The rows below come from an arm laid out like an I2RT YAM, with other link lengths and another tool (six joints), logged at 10 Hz.
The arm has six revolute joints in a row. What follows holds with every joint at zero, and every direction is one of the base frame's.
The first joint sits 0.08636 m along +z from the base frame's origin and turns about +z.
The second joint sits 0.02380 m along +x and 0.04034 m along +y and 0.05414 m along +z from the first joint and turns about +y.
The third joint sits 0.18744 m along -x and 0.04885 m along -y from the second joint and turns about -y.
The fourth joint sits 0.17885 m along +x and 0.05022 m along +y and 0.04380 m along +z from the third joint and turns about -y.
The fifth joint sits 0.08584 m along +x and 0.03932 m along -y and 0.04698 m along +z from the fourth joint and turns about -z.
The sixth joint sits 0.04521 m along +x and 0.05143 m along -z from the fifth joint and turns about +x.
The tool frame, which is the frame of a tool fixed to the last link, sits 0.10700 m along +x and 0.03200 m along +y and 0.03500 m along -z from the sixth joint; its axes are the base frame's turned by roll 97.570, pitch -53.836 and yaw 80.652 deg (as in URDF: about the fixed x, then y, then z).
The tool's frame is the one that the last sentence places.
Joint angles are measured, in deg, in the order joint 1, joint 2, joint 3, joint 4, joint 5, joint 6. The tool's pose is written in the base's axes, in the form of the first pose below.
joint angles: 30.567 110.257 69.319 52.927 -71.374 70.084
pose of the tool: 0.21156 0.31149 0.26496 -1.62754 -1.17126 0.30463
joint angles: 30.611 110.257 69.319 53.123 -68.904 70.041
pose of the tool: 0.21718 0.31460 0.26667 -1.60295 -1.17298 0.24053
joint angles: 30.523 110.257 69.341 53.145 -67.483 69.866
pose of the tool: 0.22113 0.31588 0.26749 -1.58990 -1.17514 0.20248
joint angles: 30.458 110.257 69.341 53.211 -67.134 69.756
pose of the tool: 0.22230 0.31599 0.26772 -1.58600 -1.17771 0.19163
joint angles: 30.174 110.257 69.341 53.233 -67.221 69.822
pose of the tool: 0.22364 0.31478 0.26776 -1.58631 -1.17703 0.18854
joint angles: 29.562 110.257 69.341 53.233 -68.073 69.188
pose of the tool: 0.22478 0.31150 0.26675 -1.59586 -1.18906 0.20033
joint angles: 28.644 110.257 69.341 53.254 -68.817 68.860
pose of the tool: 0.22783 0.30708 0.26608 -1.60368 -1.19594 0.20382
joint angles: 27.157 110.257 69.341 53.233 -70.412 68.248
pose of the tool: 0.23167 0.29942 0.26460 -1.62200 -1.20782 0.22135
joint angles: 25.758 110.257 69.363 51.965 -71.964 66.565
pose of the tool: 0.23545 0.29237 0.26050 -1.65924 -1.21700 0.25641
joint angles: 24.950 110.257 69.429 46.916 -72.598 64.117
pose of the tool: 0.23953 0.28926 0.25090 -1.71853 -1.17364 0.30648
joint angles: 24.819 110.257 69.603 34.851 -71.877 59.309
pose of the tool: 0.24267 0.29015 0.22923 -1.80378 -1.04900 0.36810
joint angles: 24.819 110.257 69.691 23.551 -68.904 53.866
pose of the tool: 0.24602 0.29156 0.20575 -1.89012 -0.94506 0.39615
